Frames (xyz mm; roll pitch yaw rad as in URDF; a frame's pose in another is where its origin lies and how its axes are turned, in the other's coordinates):
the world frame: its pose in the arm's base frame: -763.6 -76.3 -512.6 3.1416 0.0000 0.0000
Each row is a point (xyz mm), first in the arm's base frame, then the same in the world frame.
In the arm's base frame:
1: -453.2 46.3 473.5
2: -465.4 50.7 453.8
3: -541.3 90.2 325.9
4: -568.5 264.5 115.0
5: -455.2 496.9 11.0
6: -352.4 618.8 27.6
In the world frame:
1: 310.4 -122.6 -986.1
2: 298.2 -127.0 -966.4
3: 222.3 -166.5 -838.5
4: 195.1 -340.8 -627.6
5: 308.4 -573.2 -523.6
6: 411.2 -695.1 -540.2

